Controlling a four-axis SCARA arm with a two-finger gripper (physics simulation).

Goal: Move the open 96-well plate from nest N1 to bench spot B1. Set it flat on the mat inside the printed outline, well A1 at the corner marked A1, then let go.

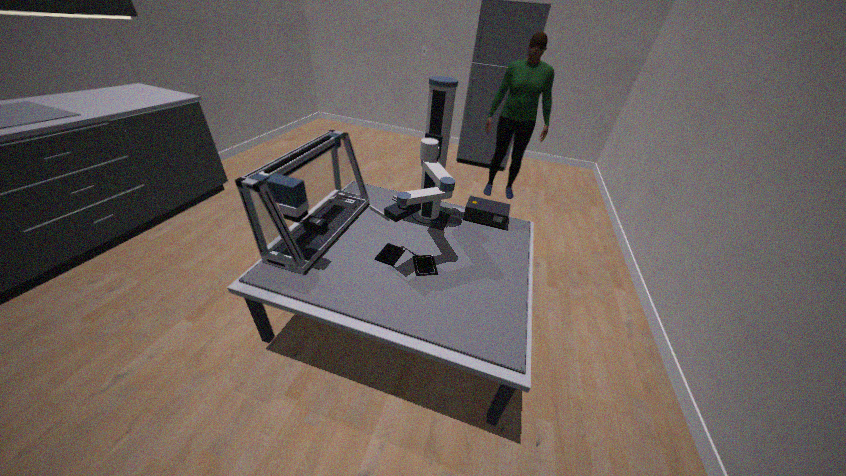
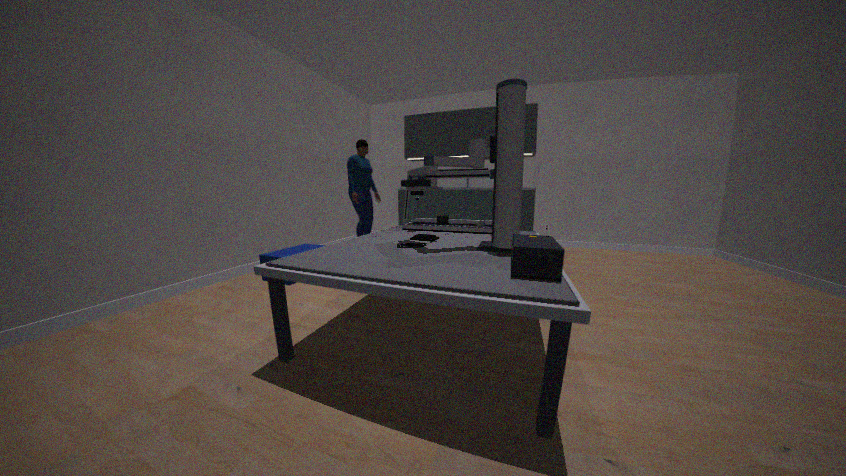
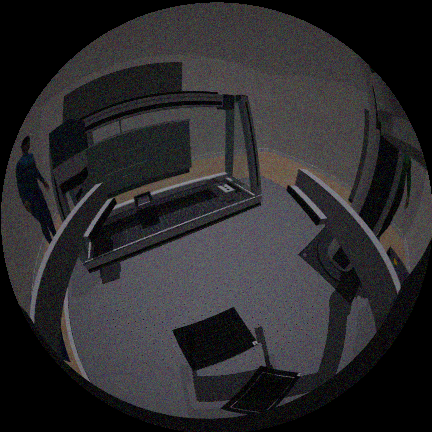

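Where they show: gripper, fingertip midpoint: (image 1: 382,201) (image 3: 198,179); arm's base at its link origin: (image 1: 428,216) (image 2: 505,249) (image 3: 338,258).
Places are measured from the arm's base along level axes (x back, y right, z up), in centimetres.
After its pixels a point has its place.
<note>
My gripper (image 1: 394,211) {z 34.7, x -48.7, y 15.4 cm} (image 2: 415,182) (image 3: 198,179) {z 34.7, x -48.7, y 15.4 cm} is open and empty. It hangs high above the table, well above and apart from both black pieces. A dark, low raised piece with a thin light rectangle on top (image 1: 425,264) {z 1.4, x -52.3, y -13.5 cm} (image 2: 411,243) {z 1.5, x -54.6, y -9.0 cm} (image 3: 263,391) {z 1.5, x -52.2, y -12.3 cm} looks like nest N1 with the plate in it; wells are too dark to make out. Beside it lies a flat black square (image 1: 390,253) {z 3.8, x -53.7, y 8.0 cm} (image 2: 424,237) {z 3.2, x -50.9, y 4.5 cm} (image 3: 215,338) {z 3.9, x -51.8, y 8.8 cm}, which looks like the mat of spot B1. A small white mark (image 3: 255,343) {z 2.5, x -45.2, y 2.3 cm} is at one corner; the printed outline cannot be made out.
A gantry frame (image 1: 359,171) {z 26.6, x -6.0, y 51.0 cm} (image 3: 254,150) {z 25.6, x -6.9, y 50.5 cm} with a blue-grey head (image 1: 288,192) {z 46.7, x -77.8, y 49.6 cm} stands at the table's left. The arm's column (image 1: 450,112) {z 74.1, x -3.2, y -6.8 cm} (image 2: 509,165) {z 46.2, x 0.3, y -7.5 cm} stands at the back, with a black box (image 1: 487,213) {z 11.2, x 3.5, y -40.7 cm} (image 2: 537,260) {z 8.3, x 12.0, y -55.1 cm} beside it. A person in green (image 1: 525,94) stands behind the table.
</note>
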